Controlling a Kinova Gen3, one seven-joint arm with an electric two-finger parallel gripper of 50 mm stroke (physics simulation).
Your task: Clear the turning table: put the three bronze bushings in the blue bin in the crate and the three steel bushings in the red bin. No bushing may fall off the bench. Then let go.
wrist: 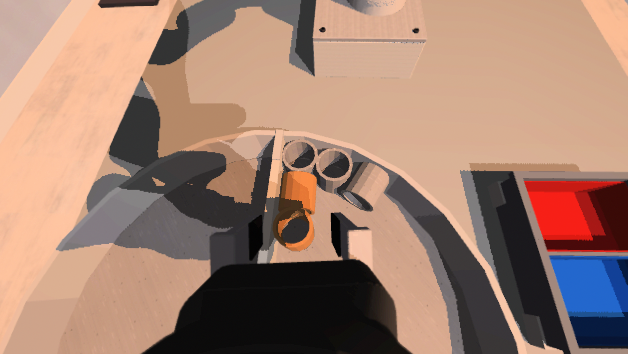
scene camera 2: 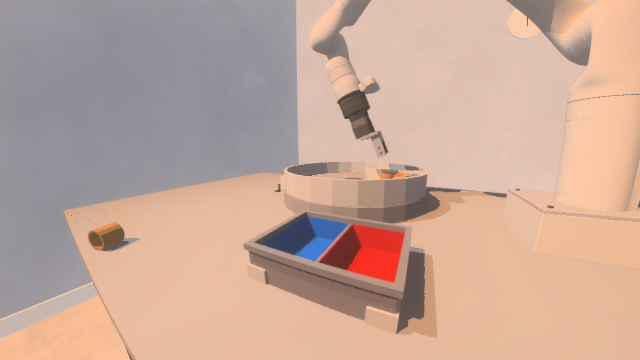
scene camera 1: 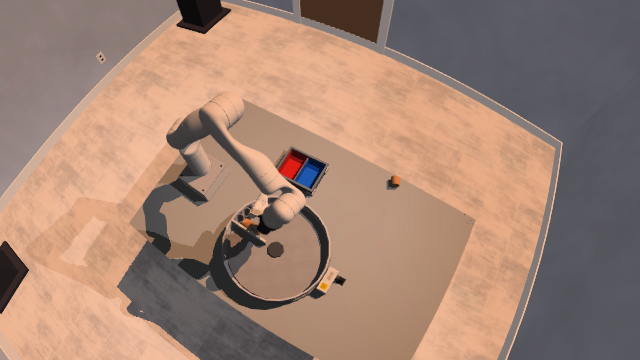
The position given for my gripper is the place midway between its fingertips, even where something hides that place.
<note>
I see my gripper (scene camera 2: 383, 155) and a crate (scene camera 2: 358, 267).
My gripper shows as well in the wrist view (wrist: 297, 228). The crate is seen too in the wrist view (wrist: 558, 225) and in scene camera 1 (scene camera 1: 303, 171).
</note>
